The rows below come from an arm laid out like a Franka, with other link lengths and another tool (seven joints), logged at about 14 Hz.
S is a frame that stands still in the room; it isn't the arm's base.
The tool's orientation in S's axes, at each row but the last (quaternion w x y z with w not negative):
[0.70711, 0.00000, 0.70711, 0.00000]
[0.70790, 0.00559, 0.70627, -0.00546]
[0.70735, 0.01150, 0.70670, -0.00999]
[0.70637, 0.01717, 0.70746, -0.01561]
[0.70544, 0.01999, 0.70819, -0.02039]
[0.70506, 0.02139, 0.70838, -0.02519]
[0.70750, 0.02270, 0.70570, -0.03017]
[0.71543, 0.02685, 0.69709, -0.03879]
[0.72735, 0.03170, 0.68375, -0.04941]
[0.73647, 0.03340, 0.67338, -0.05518]
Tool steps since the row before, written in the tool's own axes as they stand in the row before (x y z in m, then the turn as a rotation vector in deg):
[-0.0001, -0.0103, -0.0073, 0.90, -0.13, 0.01]
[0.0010, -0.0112, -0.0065, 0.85, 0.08, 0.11]
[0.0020, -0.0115, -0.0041, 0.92, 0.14, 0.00]
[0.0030, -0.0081, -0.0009, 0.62, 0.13, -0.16]
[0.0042, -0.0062, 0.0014, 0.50, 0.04, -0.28]
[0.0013, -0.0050, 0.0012, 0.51, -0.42, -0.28]
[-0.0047, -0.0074, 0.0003, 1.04, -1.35, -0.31]
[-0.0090, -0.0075, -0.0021, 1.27, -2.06, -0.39]
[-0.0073, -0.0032, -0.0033, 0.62, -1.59, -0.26]
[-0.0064, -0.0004, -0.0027, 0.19, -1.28, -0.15]
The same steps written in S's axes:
[-0.0073, -0.0103, 0.0001, 0.01, -0.13, -0.90]
[-0.0067, -0.0111, -0.0010, 0.11, 0.08, -0.85]
[-0.0044, -0.0114, -0.0020, 0.01, 0.14, -0.92]
[-0.0013, -0.0080, -0.0030, -0.15, 0.14, -0.62]
[0.0010, -0.0063, -0.0042, -0.28, 0.06, -0.50]
[0.0009, -0.0051, -0.0013, -0.31, -0.40, -0.51]
[-0.0003, -0.0074, 0.0048, -0.41, -1.33, -1.03]
[-0.0030, -0.0071, 0.0091, -0.55, -2.04, -1.25]
[-0.0041, -0.0026, 0.0071, -0.40, -1.57, -0.60]
[-0.0033, 0.0002, 0.0061, -0.29, -1.26, -0.17]

